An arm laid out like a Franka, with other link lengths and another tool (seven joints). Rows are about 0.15 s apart.
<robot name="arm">
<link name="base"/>
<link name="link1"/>
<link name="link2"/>
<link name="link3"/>
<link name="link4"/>
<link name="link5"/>
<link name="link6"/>
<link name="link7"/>
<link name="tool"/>
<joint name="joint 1" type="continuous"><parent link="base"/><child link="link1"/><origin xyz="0.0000 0.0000 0.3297" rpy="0.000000 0.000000 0.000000"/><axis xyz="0 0 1"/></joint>
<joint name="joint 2" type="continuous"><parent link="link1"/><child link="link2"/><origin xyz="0.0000 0.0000 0.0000" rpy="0.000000 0.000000 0.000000"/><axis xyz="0 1 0"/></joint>
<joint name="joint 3" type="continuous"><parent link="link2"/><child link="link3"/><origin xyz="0.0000 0.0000 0.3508" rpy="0.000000 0.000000 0.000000"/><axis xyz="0 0 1"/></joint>
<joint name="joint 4" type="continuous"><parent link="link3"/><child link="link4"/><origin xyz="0.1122 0.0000 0.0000" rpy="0.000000 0.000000 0.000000"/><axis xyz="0 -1 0"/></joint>
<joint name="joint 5" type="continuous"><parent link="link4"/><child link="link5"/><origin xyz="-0.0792 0.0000 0.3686" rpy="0.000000 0.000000 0.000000"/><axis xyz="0 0 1"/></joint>
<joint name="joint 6" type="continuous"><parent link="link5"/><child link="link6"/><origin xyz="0.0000 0.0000 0.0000" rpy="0.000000 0.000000 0.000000"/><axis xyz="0 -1 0"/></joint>
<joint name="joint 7" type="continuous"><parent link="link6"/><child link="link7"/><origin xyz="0.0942 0.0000 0.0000" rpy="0.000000 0.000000 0.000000"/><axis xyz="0 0 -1"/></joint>
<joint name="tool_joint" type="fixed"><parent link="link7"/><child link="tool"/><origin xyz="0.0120 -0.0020 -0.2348" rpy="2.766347 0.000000 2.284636"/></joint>
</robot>
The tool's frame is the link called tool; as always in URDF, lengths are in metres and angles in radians. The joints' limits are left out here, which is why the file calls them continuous.
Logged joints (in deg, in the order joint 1, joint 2, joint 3, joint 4, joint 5, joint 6, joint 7), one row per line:
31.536, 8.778, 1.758, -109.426, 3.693, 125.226, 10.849
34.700, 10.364, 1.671, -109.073, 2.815, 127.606, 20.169
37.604, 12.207, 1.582, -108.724, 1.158, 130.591, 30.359
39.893, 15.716, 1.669, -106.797, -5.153, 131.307, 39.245
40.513, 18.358, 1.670, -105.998, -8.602, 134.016, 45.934
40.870, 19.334, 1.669, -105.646, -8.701, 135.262, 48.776
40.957, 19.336, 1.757, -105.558, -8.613, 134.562, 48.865
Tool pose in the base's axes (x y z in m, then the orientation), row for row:
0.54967, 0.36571, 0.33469, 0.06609, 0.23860, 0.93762, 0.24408
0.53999, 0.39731, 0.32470, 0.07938, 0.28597, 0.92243, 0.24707
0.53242, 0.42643, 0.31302, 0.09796, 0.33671, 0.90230, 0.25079
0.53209, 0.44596, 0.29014, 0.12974, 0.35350, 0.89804, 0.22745
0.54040, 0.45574, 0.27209, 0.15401, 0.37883, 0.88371, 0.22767
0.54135, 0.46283, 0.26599, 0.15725, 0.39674, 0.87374, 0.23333
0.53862, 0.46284, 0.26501, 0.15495, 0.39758, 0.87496, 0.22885
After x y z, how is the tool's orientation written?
As a quaternion, w x y z.
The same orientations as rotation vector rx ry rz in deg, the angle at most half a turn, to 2 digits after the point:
41.23, 162.02, 42.18
49.03, 158.14, 42.36
57.10, 153.00, 42.53
58.86, 149.52, 37.87
62.22, 145.14, 37.39
65.04, 143.25, 38.25
65.26, 143.63, 37.57

